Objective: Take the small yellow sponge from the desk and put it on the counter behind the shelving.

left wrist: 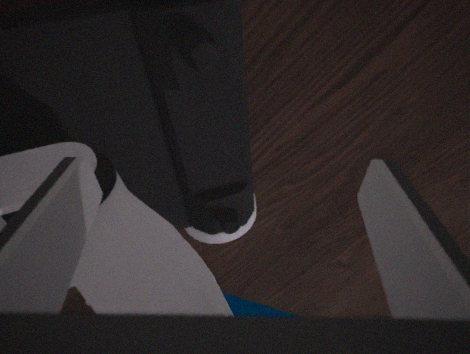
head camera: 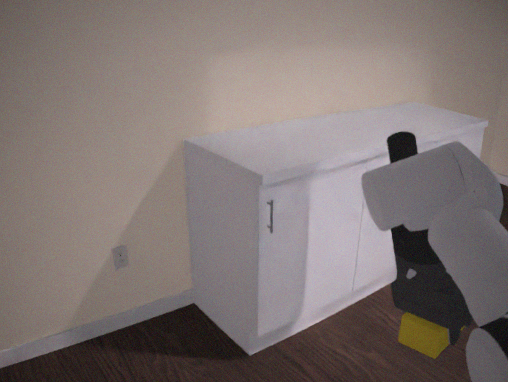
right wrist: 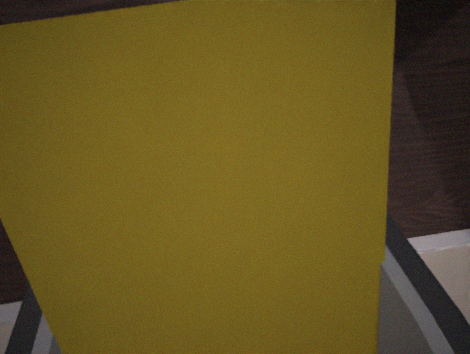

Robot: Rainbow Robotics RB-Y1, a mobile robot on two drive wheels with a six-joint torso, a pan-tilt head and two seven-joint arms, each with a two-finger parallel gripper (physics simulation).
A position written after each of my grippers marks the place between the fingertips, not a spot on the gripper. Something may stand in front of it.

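Left gripper, mine (left wrist: pixel 228 177). My right gripper (head camera: pixel 433 331), (right wrist: pixel 207 198). Yellow sponge (head camera: pixel 431 339), (right wrist: pixel 176 176); out of frame in the left wrist view. White counter (head camera: pixel 281 237).
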